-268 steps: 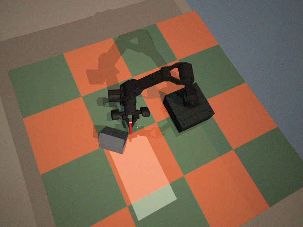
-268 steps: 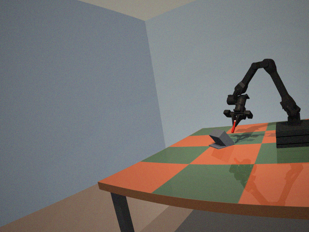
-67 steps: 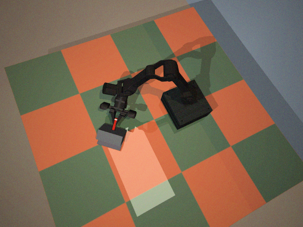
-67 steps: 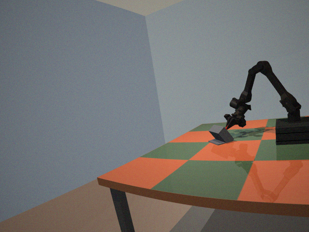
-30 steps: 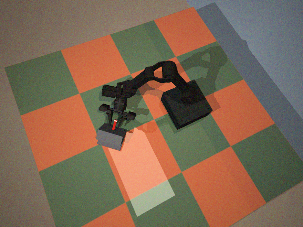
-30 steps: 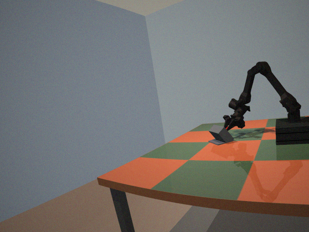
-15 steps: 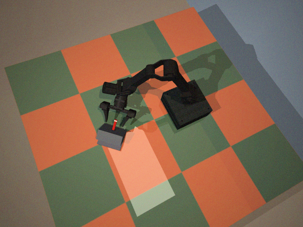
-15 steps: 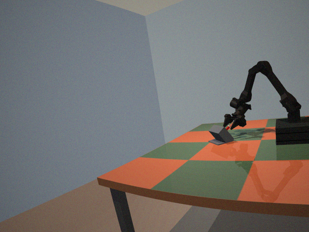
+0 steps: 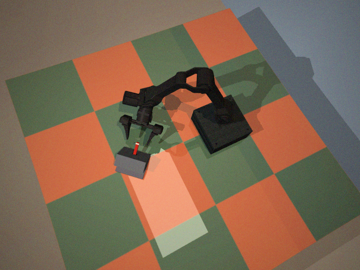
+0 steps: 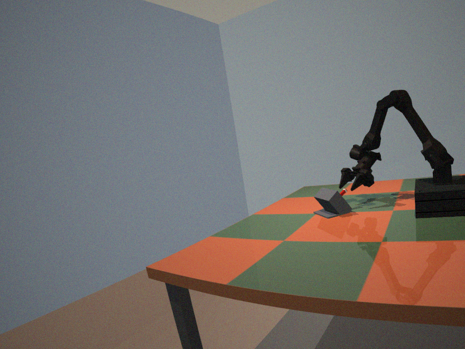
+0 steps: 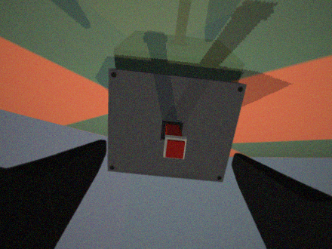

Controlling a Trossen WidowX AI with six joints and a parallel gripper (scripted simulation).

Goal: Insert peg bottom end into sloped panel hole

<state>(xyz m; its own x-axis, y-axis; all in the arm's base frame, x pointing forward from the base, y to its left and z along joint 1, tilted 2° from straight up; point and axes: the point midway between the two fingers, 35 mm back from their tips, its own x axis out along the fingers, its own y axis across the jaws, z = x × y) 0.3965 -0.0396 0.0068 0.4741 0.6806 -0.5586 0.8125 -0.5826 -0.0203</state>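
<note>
Right now the red square peg is 10 mm ahead of my gripper tip, 20 mm to the left of it and 10 mm below it. The rest, counted from my gripper tip: grey sloped panel (40 mm ahead, 60 mm to the left, 40 mm below).
</note>
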